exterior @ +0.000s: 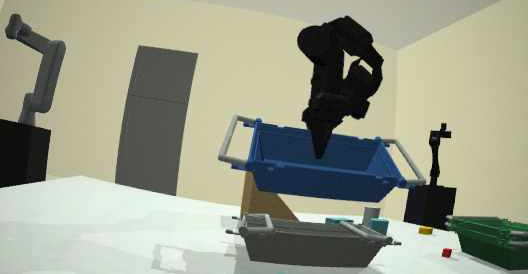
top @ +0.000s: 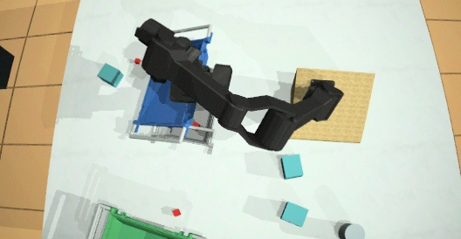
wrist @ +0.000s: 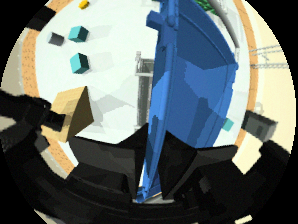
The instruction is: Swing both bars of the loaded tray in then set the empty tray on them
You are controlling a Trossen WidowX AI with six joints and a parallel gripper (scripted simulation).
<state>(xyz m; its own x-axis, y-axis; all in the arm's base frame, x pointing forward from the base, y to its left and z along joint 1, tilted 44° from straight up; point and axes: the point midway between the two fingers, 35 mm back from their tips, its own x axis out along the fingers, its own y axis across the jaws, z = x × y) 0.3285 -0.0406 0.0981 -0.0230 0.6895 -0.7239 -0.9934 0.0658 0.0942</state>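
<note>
Right now my gripper tip is 70 mm short of the blue tray and 10 mm to the left of it. From my gripper tip the other things lie so: grey cylinder (430 mm behind, 340 mm to the left, 150 mm below).
</note>
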